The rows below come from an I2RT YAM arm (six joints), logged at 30 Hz.
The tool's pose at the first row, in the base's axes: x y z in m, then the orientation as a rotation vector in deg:
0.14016, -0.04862, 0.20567, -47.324, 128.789, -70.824
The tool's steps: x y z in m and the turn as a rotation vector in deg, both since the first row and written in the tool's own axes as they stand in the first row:
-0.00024, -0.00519, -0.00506, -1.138, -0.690, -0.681
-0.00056, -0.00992, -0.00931, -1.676, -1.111, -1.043
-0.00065, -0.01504, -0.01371, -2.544, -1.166, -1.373
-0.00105, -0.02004, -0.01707, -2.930, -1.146, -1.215
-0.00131, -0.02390, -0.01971, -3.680, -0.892, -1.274
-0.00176, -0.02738, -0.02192, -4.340, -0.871, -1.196
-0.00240, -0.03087, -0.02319, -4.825, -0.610, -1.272
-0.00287, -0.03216, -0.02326, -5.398, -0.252, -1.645
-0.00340, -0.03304, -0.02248, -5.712, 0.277, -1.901
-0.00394, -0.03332, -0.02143, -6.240, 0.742, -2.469
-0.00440, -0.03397, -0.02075, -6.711, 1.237, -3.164
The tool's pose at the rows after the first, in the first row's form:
0.13865, -0.04763, 0.21269, -48.879, 129.040, -69.490
0.13758, -0.04687, 0.21892, -49.702, 129.070, -68.809
0.13636, -0.04635, 0.22554, -50.450, 129.650, -68.014
0.13598, -0.04618, 0.23157, -50.389, 129.990, -67.554
0.13562, -0.04606, 0.23624, -50.628, 130.765, -66.964
0.13556, -0.04590, 0.24038, -50.764, 131.300, -66.247
0.13623, -0.04618, 0.24408, -50.922, 131.871, -65.941
0.13690, -0.04636, 0.24527, -51.438, 132.542, -65.733
0.13803, -0.04683, 0.24568, -51.643, 133.173, -65.863
0.13916, -0.04720, 0.24544, -52.341, 133.866, -65.855
0.14010, -0.04757, 0.24570, -53.166, 134.519, -65.981

